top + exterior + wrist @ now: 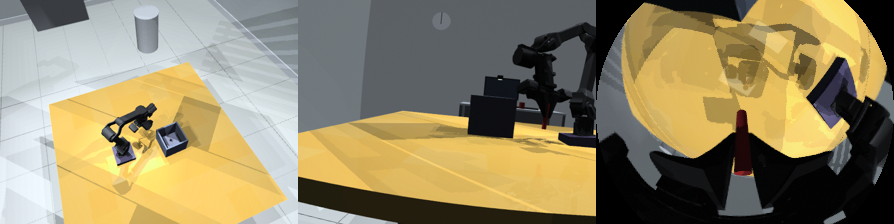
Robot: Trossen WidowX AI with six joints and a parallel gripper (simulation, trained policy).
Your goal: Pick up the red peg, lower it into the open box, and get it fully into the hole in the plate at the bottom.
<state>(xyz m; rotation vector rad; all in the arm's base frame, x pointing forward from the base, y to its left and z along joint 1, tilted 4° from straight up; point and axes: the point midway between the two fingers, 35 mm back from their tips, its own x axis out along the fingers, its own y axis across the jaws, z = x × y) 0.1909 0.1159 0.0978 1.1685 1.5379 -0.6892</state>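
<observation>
Now: gripper tip 14 cm short of the plate, 21 cm to the left of it and 5 cm above it. Round my gripper tip: red peg: 1 cm to the right.
</observation>
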